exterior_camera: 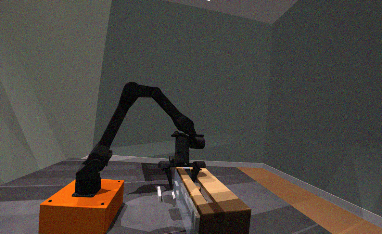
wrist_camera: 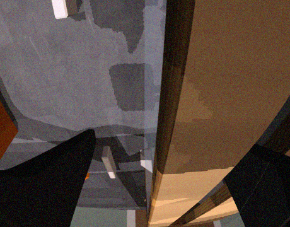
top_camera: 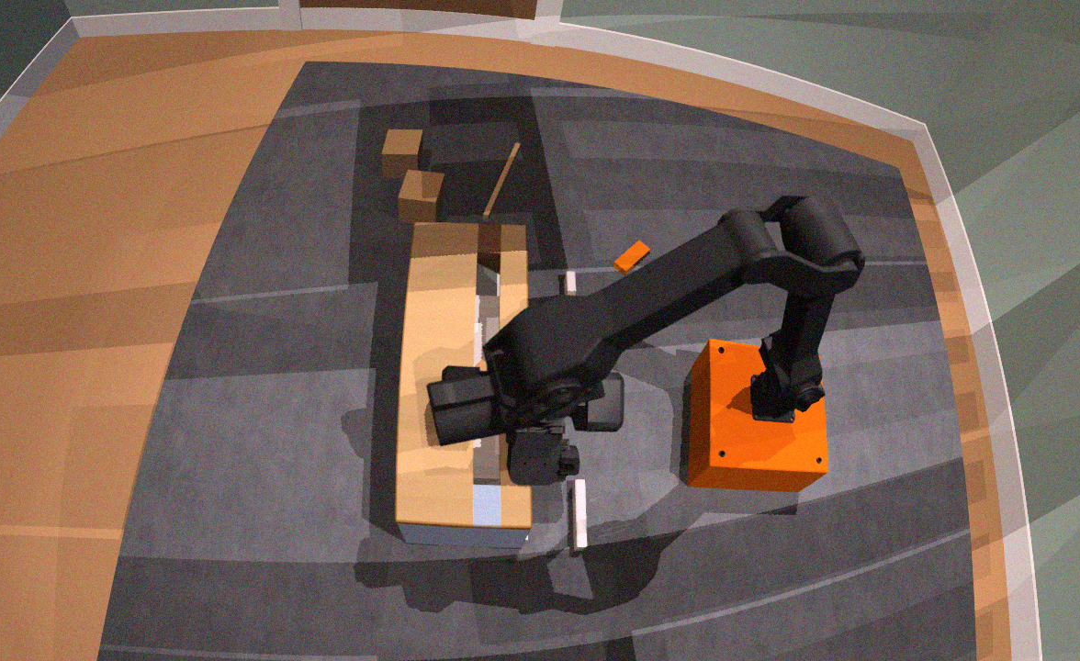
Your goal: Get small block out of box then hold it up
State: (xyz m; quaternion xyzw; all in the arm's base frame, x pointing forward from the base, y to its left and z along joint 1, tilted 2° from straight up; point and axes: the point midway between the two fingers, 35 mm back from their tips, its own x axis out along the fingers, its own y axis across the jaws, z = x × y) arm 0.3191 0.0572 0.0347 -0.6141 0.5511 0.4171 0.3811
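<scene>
My gripper tip is now 4 cm short of the long tan box, 3 cm to the left of it and 3 cm above it. Also, from my gripper tip: orange piece (14 cm behind, 29 cm to the right, 8 cm below); then thin stick (7 cm ahead, 41 cm to the right, 9 cm below).
</scene>
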